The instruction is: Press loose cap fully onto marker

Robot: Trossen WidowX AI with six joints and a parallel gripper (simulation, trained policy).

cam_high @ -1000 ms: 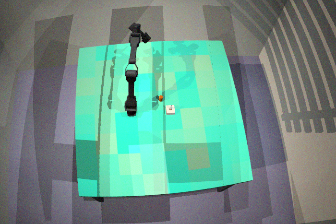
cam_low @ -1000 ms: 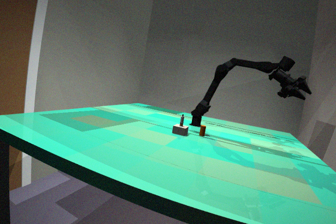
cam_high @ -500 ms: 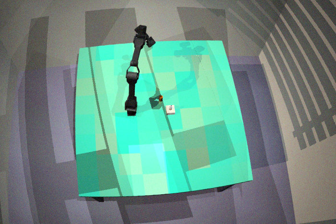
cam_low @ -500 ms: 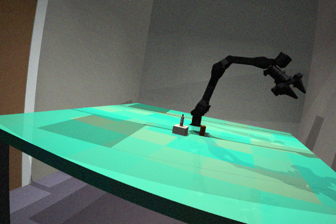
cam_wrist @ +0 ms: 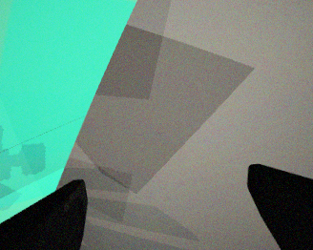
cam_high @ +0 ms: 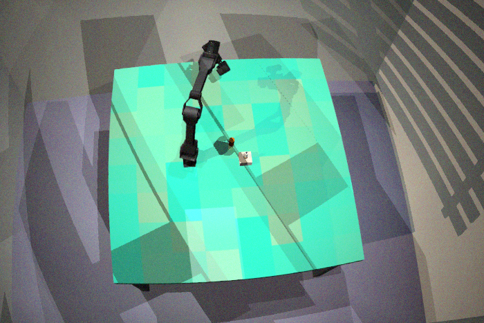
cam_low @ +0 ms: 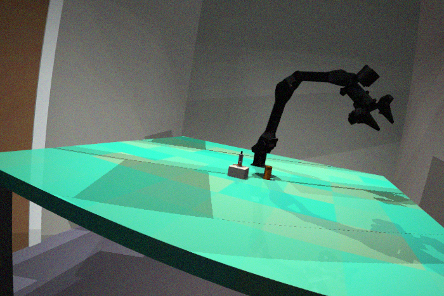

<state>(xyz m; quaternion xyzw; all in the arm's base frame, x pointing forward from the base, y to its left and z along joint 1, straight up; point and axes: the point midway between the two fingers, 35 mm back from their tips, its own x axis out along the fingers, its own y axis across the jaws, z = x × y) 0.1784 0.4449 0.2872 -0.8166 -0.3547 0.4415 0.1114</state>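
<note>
Right now the orange-brown cap is 390 mm to the right of my gripper tip, 240 mm below it and 40 mm ahead of it. From my gripper tip the other things lie so: white holder block: 480 mm to the right, 250 mm below, 100 mm ahead.
</note>
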